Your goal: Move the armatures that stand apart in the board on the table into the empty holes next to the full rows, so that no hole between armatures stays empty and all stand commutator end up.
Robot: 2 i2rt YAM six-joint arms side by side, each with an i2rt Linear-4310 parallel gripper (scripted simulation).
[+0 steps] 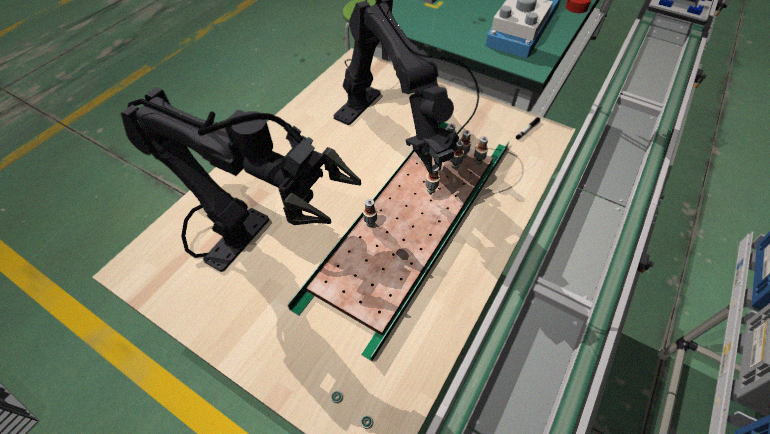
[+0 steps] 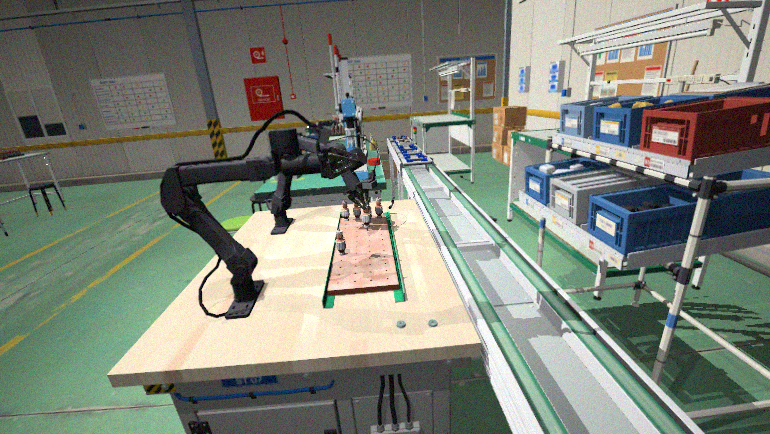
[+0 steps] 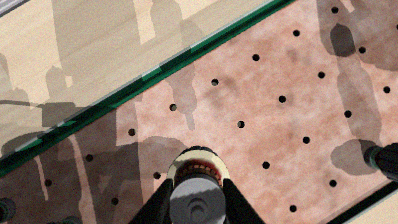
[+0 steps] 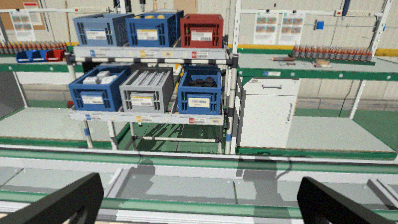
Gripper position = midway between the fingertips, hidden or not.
Observation:
In view: the left gripper [image 1: 434, 171], the right gripper [image 1: 346, 201] and a copper-coloured board [image 1: 369, 276].
The copper-coloured board is seen too in image 2 [image 2: 368, 265] and in image 3 [image 3: 312, 142]. The left gripper shows as well in image 3 [image 3: 197, 188]. The right gripper is seen too in image 2 [image 2: 357, 159] and in image 4 [image 4: 200, 185]. Image 4 does not show the copper-coloured board: it is out of frame.

